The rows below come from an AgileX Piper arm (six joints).
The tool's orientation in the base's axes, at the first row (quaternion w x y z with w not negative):
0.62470, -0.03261, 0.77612, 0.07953
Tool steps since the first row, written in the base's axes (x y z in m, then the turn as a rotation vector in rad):
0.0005, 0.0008, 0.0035, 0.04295, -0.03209, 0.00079
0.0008, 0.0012, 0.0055, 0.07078, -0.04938, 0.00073
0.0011, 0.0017, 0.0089, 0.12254, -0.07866, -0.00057
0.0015, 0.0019, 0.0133, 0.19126, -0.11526, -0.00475
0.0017, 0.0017, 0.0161, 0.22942, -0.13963, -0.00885
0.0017, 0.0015, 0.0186, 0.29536, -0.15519, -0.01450
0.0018, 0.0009, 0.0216, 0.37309, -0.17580, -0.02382
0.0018, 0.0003, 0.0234, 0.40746, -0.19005, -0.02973
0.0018, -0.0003, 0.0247, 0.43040, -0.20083, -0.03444
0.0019, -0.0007, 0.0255, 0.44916, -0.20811, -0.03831
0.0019, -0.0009, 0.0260, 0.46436, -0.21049, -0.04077
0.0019, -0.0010, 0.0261, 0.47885, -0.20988, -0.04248
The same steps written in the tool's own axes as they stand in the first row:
-0.0035, 0.0010, -0.0001, -0.01167, -0.03799, 0.03599
-0.0055, 0.0015, -0.0002, -0.01850, -0.05921, 0.06001
-0.0088, 0.0022, -0.0005, -0.02992, -0.09592, 0.10539
-0.0132, 0.0027, -0.0010, -0.04256, -0.14264, 0.16653
-0.0160, 0.0028, -0.0014, -0.04805, -0.17271, 0.20018
-0.0184, 0.0028, -0.0020, -0.05763, -0.19840, 0.26239
-0.0214, 0.0024, -0.0026, -0.06645, -0.23113, 0.33591
-0.0232, 0.0020, -0.0031, -0.06885, -0.25081, 0.36794
-0.0245, 0.0015, -0.0034, -0.06977, -0.26526, 0.38927
-0.0253, 0.0011, -0.0036, -0.07043, -0.27557, 0.40697
-0.0258, 0.0010, -0.0037, -0.07145, -0.28040, 0.42175
-0.0259, 0.0009, -0.0037, -0.07291, -0.28211, 0.43618

